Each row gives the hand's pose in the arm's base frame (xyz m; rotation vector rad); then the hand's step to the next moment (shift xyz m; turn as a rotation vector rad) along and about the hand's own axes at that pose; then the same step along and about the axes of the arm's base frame.
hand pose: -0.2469 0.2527 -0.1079 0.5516 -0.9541 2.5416
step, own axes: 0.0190 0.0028 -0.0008 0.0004 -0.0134 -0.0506
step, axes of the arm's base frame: -0.0177 0.0024 0.0070 -0.0056 0.0440 -0.0277
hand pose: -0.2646 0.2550 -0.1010 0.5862 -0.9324 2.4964
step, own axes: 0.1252 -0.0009 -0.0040 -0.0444 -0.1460 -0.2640
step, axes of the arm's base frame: -0.1041 0.0317 0.0620 0.0477 0.2719 -0.1295
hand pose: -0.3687 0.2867 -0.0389 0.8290 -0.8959 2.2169
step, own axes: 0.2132 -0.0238 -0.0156 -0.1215 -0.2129 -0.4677
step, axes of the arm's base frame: -0.1210 0.0879 0.1545 0.0785 0.4422 -0.2778
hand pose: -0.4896 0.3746 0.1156 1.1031 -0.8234 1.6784
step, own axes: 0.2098 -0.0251 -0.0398 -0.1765 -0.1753 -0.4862
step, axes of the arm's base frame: -0.0221 0.1141 0.1809 0.0464 0.4271 -0.3372
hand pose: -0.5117 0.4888 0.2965 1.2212 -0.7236 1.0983
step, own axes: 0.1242 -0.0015 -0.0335 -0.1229 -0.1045 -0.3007
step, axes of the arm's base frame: 0.0402 0.0648 0.1036 0.0203 0.2605 -0.2195
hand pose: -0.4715 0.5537 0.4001 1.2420 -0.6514 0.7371
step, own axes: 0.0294 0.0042 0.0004 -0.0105 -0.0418 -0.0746
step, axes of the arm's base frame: 0.0146 0.0043 0.0255 0.0298 0.0649 -0.0482
